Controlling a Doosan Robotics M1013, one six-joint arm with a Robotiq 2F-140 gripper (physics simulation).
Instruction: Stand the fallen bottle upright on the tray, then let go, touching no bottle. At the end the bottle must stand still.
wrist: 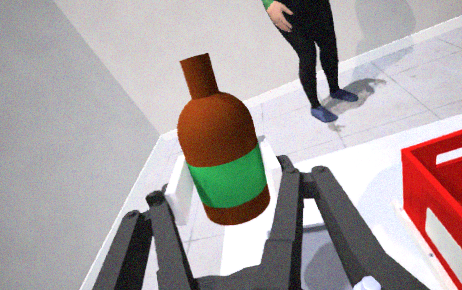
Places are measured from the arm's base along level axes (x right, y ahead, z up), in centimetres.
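Where they show: gripper, fingertip midpoint: (224, 158).
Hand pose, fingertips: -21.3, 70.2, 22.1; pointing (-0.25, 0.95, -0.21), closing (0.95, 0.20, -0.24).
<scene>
Things, the pixels of their centre, and the offset from my fingertips, as dx, dy, dz. "pt": a spot on its surface instead.
- brown bottle, body centre: (218, 138) +0.4, +0.5, +2.3
- grey tray, surface spot: (320, 252) pt +3.6, +4.6, -32.3
- red crate, surface spot: (414, 185) pt +20.3, +6.0, -19.9
The brown bottle (227, 145) with a green label is in the middle of the wrist view. Its neck points up and slightly left in the view, and its base is towards the gripper. I cannot tell its exact tilt to the table. My gripper (224, 158) is shut on the bottle, with one pale pad on each side around the green label. The bottle is held in the air, with floor and white table showing behind it. Part of the grey tray (320, 252) shows low right of the bottle, between the dark links of the right finger. The rest of the tray is hidden by the gripper.
A red crate (414, 185) stands on the white table at the right edge of the view. A person (315, 45) in black trousers and blue shoes stands on the tiled floor beyond the table, near the wall. A grey wall fills the left side.
</scene>
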